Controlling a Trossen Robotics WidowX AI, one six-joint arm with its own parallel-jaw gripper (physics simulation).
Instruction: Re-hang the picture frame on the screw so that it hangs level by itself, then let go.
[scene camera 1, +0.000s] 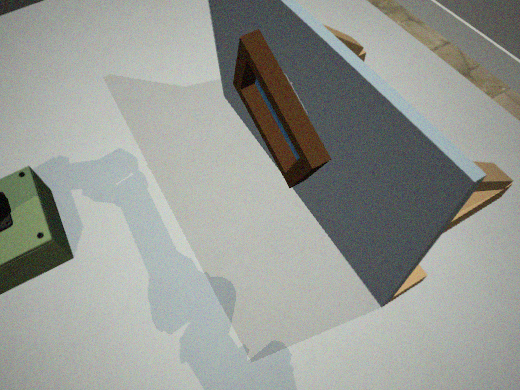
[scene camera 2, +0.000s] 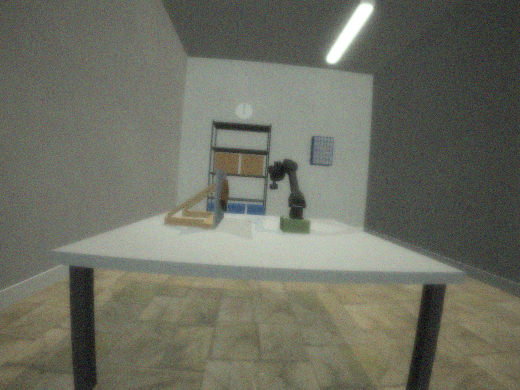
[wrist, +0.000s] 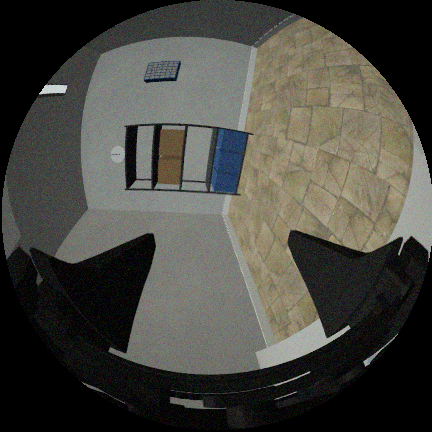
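Pixels of known places: gripper, fingertip midpoint: (scene camera 2: 270, 179) (wrist: 223, 239); arm's base, link origin: (scene camera 2: 295, 218).
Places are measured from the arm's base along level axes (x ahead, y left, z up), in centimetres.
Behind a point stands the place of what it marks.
The brown picture frame (scene camera 1: 283, 95) @(y -16.0, x 40.2, z 15.2 cm) (scene camera 2: 225, 192) @(y -5.0, x 39.7, z 11.6 cm) is against the dark face of an upright board (scene camera 1: 375, 175) @(y -29.9, x 42.2, z 14.6 cm) (scene camera 2: 218, 205) @(y -0.1, x 42.6, z 4.5 cm). In scene camera 1 its long side slants against the board's edges, with the near end lower. A thin pale strip shows beside its upper side; the screw cannot be made out. My gripper (wrist: 223, 239) @(y -69.0, x 8.8, z 22.9 cm) (scene camera 2: 273, 178) @(y -69.0, x 8.8, z 22.9 cm) is open and empty, raised in the air to the right of the board in scene camera 2, apart from the frame. The wrist view shows my two black fingers wide apart; the frame does not show there.
Wooden struts (scene camera 1: 492, 175) @(y -33.2, x 62.5, z 3.0 cm) (scene camera 2: 195, 200) @(y -30.5, x 60.9, z 4.2 cm) prop the board from behind. My arm stands on a green base block (scene camera 1: 25, 215) @(y -2.6, x 5.2, z 0.1 cm) (scene camera 2: 295, 225) @(y 6.2, x 1.3, z -2.9 cm) on the white table (scene camera 2: 260, 255) @(y 52.4, x 22.5, z -6.8 cm). A shelf rack (scene camera 2: 242, 127) (wrist: 186, 157) stands by the far wall.
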